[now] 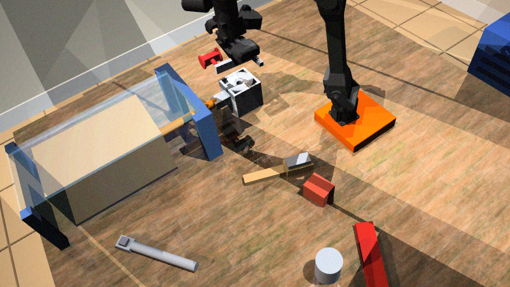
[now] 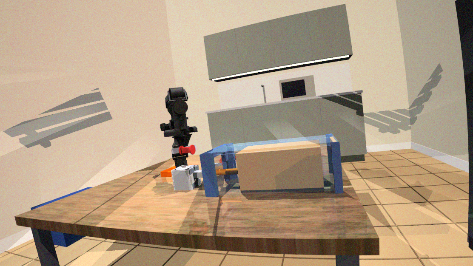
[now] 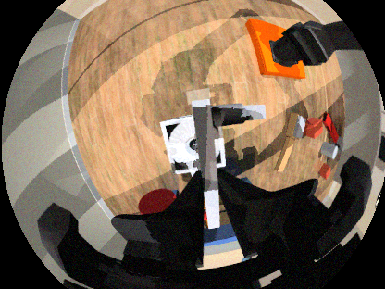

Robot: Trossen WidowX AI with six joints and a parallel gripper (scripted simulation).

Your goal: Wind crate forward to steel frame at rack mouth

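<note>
The red knob is 50 mm ahead of my gripper tip, 30 mm to the right of it and 10 mm above it. The rest, counted from my gripper tip: winch handle: 10 mm to the right, 10 mm ahead, 10 mm above; then wooden brush: 280 mm to the left, 150 mm below, 30 mm ahead; then grey winch: 130 mm below, 20 mm to the right, 20 mm behind.
</note>
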